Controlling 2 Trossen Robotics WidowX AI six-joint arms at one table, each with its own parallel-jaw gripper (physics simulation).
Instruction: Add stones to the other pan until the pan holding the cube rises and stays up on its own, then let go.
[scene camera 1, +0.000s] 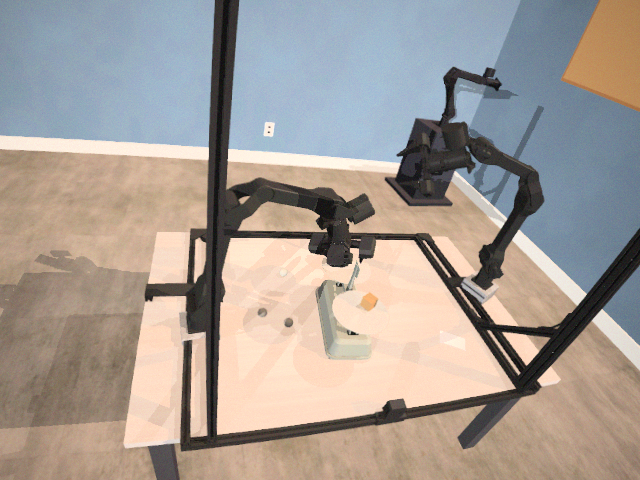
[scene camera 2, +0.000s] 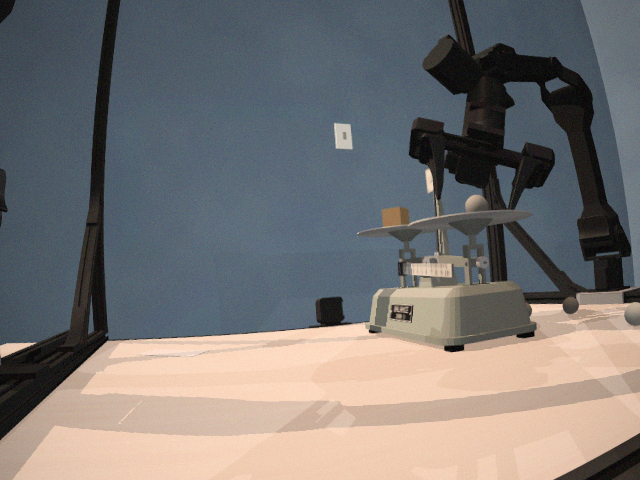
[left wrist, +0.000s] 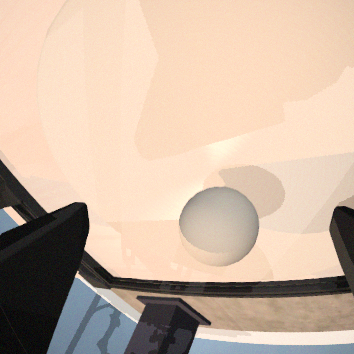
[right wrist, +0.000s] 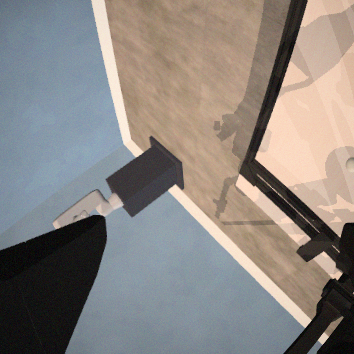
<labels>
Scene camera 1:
left gripper: 346, 261
right gripper: 397, 169
balance scale: 346, 326
</labels>
